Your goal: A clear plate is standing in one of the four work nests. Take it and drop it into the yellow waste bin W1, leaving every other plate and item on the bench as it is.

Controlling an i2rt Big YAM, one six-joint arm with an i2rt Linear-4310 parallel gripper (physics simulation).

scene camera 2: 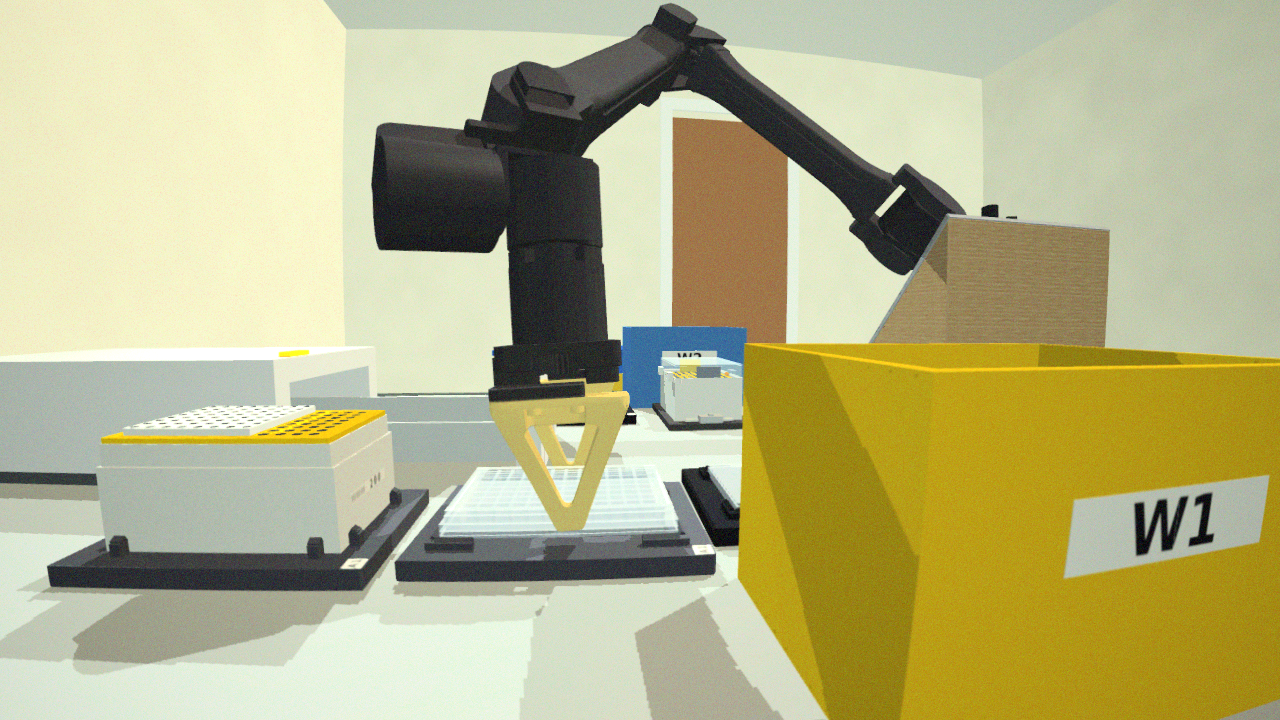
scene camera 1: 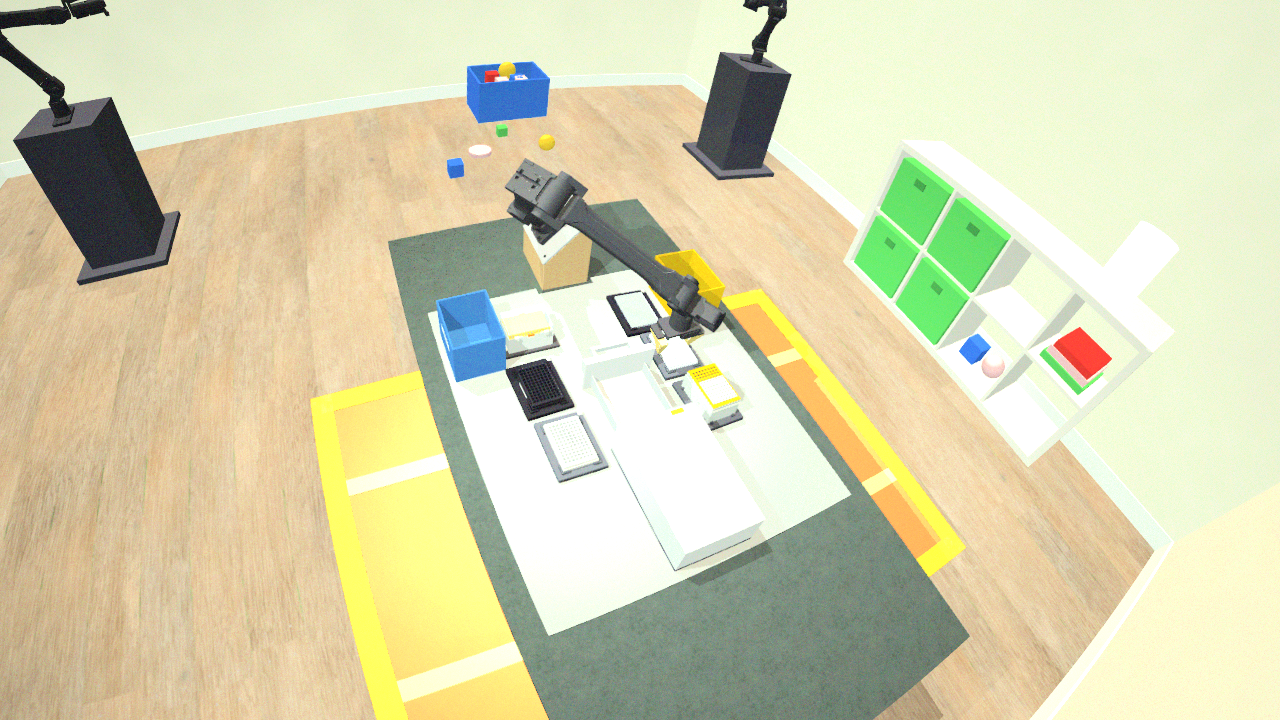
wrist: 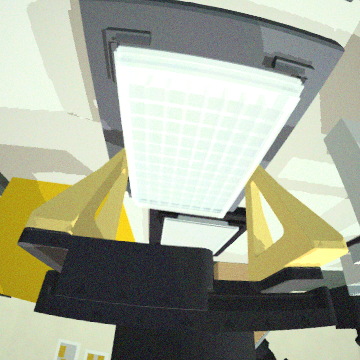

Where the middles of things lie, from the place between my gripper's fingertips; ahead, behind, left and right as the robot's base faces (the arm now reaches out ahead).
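Positions relative to my hand: black plate (scene camera 1: 541, 390), 10 mm ahead, 380 mm to the right; white machine (scene camera 1: 696, 504), 190 mm to the right, 270 mm ahead, 30 mm above; yellow-topped tip box (scene camera 2: 223, 479), 10 mm to the left, 180 mm ahead, 30 mm above; dark grey nest (scene camera 2: 616, 556), 10 mm below. Going by their middles, of the things named here the dark grey nest is the nearest to my hand and the black plate the farthest from it.
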